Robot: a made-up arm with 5 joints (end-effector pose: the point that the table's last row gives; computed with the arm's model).
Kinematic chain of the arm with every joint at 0, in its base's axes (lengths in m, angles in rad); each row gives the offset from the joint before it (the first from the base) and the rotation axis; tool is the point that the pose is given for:
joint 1: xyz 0 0 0.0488 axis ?
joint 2: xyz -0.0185 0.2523 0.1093 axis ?
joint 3: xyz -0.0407 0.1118 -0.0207 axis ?
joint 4: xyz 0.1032 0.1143 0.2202 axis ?
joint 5: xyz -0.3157 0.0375 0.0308 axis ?
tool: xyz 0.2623 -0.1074 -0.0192
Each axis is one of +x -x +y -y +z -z.
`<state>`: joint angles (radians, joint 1 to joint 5).
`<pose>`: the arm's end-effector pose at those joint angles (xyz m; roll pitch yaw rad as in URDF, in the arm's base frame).
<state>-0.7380 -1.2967 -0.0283 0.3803 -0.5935</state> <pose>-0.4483 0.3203 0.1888 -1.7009 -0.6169 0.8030</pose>
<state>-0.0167 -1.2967 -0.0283 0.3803 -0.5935</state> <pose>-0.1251 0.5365 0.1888 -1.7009 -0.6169 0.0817</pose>
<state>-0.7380 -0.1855 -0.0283 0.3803 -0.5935</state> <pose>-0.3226 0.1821 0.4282 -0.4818 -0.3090 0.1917</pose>
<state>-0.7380 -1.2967 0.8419 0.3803 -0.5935</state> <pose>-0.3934 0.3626 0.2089 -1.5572 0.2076 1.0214</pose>
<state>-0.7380 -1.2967 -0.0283 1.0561 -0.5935</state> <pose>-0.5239 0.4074 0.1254 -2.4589 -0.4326 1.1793</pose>
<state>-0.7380 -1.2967 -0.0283 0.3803 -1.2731</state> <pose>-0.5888 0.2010 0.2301 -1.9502 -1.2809 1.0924</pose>
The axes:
joint 1: -z
joint 2: +x
joint 3: +z
joint 4: -x
joint 5: +z

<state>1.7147 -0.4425 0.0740 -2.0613 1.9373</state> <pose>0.5337 0.1868 0.5680 -1.7191 -1.2326 1.6322</pose>
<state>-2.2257 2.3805 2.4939 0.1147 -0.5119</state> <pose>0.0030 0.0158 0.0892 -2.8909 -0.6309 0.1343</pose>
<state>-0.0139 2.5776 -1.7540 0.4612 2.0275</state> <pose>0.3826 -0.0029 0.2432 2.7352 -0.5133 -0.0196</pose>
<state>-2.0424 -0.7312 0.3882 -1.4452 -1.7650</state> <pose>-0.0609 -0.5135 0.1310 -0.4887 0.6434 0.3057</pose>
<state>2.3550 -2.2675 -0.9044 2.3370 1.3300</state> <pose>0.2249 -0.0318 0.0748 -1.3160 -1.1483 1.1592</pose>
